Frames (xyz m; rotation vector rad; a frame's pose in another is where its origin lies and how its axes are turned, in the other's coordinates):
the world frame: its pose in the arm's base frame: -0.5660 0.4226 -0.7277 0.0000 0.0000 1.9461
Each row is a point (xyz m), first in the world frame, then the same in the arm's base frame.
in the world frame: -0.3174 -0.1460 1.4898
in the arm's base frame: -0.3138 0.1808 0.7621
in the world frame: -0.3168 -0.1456 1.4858
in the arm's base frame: -0.3144 0.1812 0.7581
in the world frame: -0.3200 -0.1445 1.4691
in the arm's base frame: -0.3143 0.1778 0.7414
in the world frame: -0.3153 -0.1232 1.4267
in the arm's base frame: -0.3358 0.1744 0.6990
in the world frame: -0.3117 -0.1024 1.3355
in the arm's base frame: -0.3565 0.1701 0.6078
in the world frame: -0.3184 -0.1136 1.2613
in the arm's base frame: -0.3436 0.1680 0.5336
